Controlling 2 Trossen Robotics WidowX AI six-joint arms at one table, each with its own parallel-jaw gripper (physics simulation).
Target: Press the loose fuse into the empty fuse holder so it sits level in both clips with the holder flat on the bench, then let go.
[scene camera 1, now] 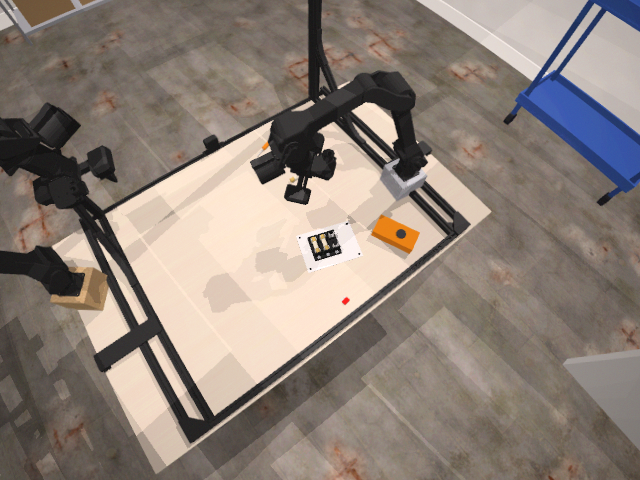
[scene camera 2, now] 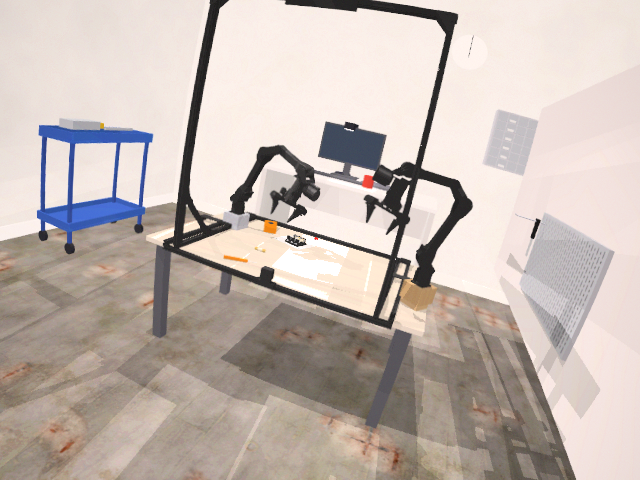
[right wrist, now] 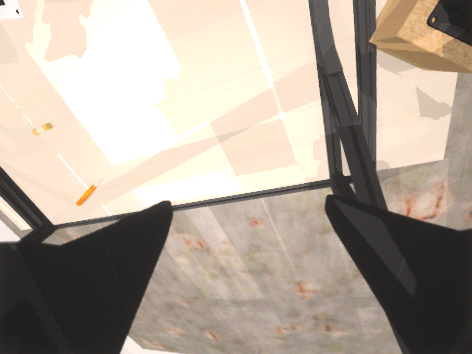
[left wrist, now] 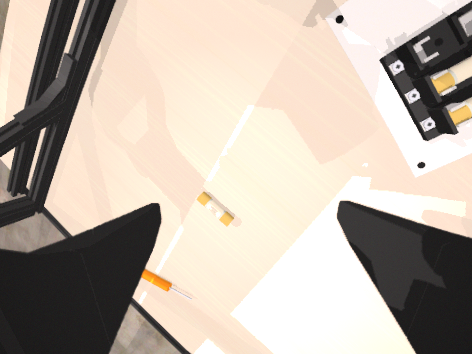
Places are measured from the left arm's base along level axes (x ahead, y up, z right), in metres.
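Pixels of known places: left gripper, fingertip midpoint: [scene camera 1: 309,176] [scene camera 2: 279,218] [left wrist: 250,210]; right gripper, fingertip midpoint: [scene camera 1: 100,188] [scene camera 2: 376,228] [right wrist: 249,204]; left arm's base at its link origin: [scene camera 1: 405,170] [scene camera 2: 237,212]; right arm's base at its link origin: [scene camera 1: 71,284] [scene camera 2: 420,283].
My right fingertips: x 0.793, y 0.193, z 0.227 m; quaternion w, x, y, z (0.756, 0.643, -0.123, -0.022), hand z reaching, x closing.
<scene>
Ahead of a thing's pixels: the offset from my right fingertips to its top centre. "spot": to the spot under its first point.
The loose fuse {dx -0.502, dy -0.255, dz -0.040 m} [scene camera 1: 292,179] [scene camera 2: 260,249] [left wrist: 215,208] [right wrist: 42,129], pale with gold end caps, lies on the table. The black fuse holder block [scene camera 1: 324,245] [scene camera 2: 295,240] sits on a white plate {spot: dx -0.521, dy -0.268, dz -0.347 m} [scene camera 1: 351,249] [left wrist: 360,75]. Two of its places hold gold-capped fuses; the place beside them, with bare metal clips {spot: dx -0.485, dy -0.252, dz -0.290 m} [left wrist: 425,50], is empty. My left gripper [scene camera 2: 281,215] [left wrist: 250,210] is open and empty, above the table; the fuse shows between its fingertips in the left wrist view, well below them. My right gripper [scene camera 2: 378,227] [right wrist: 249,204] is open and empty, raised away from fuse and holder.
An orange screwdriver {dx -0.483, dy -0.257, dz +0.138 m} [scene camera 1: 265,146] [scene camera 2: 235,258] [left wrist: 157,280] [right wrist: 86,194] lies near the table edge, not far from the fuse. An orange box {dx -0.662, dy -0.236, dz -0.374 m} [scene camera 1: 387,232] [scene camera 2: 270,226] stands beside the plate. A small red piece {dx -0.422, dy -0.261, dz -0.469 m} [scene camera 1: 345,300] [scene camera 2: 316,238] lies near the opposite edge. Black frame bars border the table.
</scene>
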